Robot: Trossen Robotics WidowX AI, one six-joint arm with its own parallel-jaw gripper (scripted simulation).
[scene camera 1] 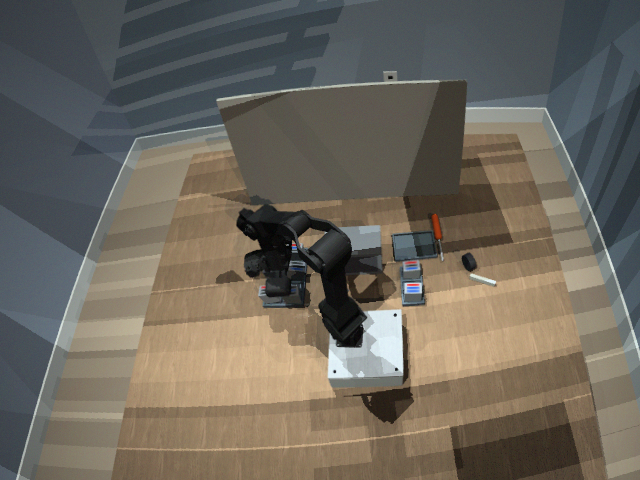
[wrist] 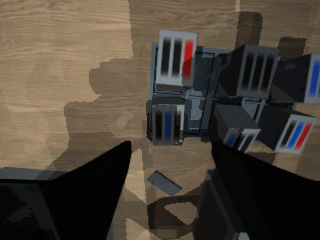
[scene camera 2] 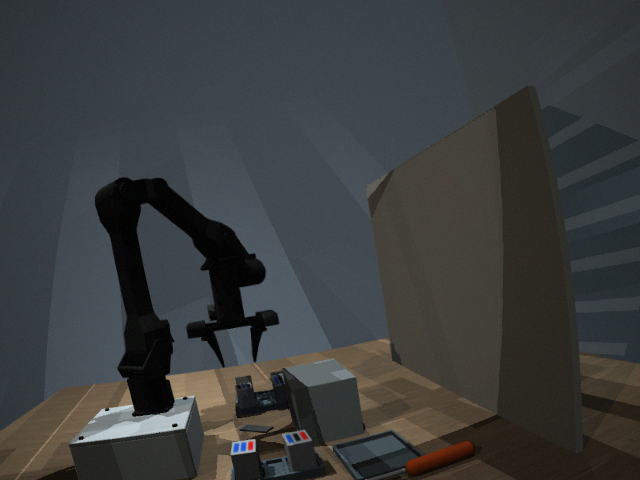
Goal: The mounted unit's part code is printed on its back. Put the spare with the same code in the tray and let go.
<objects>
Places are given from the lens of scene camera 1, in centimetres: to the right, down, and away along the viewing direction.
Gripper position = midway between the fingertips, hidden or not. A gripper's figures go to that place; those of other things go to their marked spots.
my gripper (scene camera 1: 285, 281): -9, 11, 127
dark tray (scene camera 1: 409, 246): 27, 2, 141
grey mounted unit (scene camera 1: 366, 259): 13, 5, 131
</objects>
